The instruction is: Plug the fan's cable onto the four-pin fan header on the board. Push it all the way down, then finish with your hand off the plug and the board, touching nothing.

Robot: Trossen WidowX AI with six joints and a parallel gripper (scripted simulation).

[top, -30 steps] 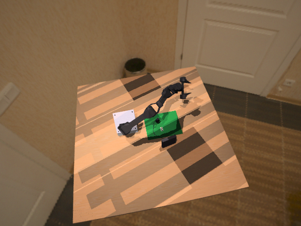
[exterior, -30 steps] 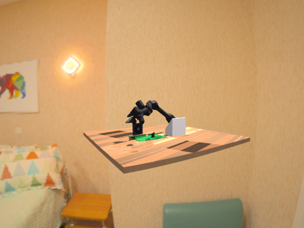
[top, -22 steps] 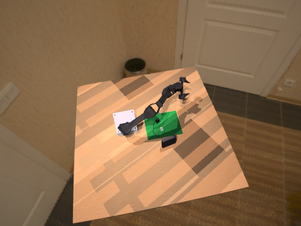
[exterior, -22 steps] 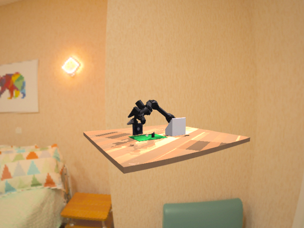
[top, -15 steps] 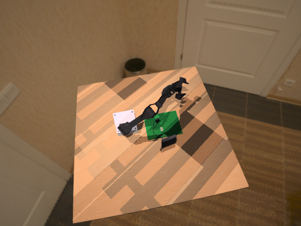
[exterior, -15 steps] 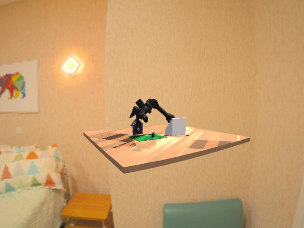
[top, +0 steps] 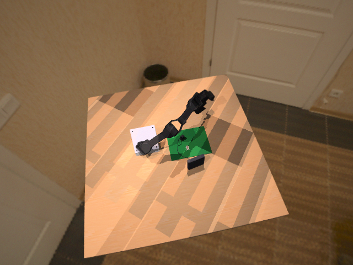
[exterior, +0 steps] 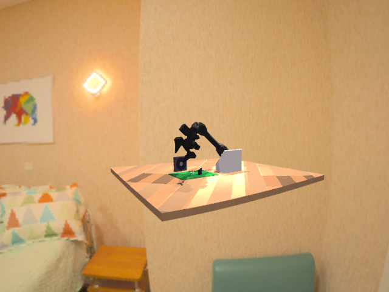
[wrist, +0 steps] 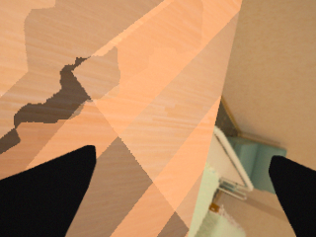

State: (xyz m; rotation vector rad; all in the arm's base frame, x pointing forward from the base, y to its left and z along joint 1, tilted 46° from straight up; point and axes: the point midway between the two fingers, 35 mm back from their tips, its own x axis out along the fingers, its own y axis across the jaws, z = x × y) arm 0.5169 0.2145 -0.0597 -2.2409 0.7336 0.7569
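Now: gripper tip 24 cm past the black plug, 16 cm to the left of it and 14 cm above it. Round my gripper tip: green board 21 cm behind, 20 cm to the right, 18 cm below; pale pin header 25 cm to the right, 22 cm behind, 17 cm below; black fan 38 cm to the right, 20 cm behind, 11 cm below.
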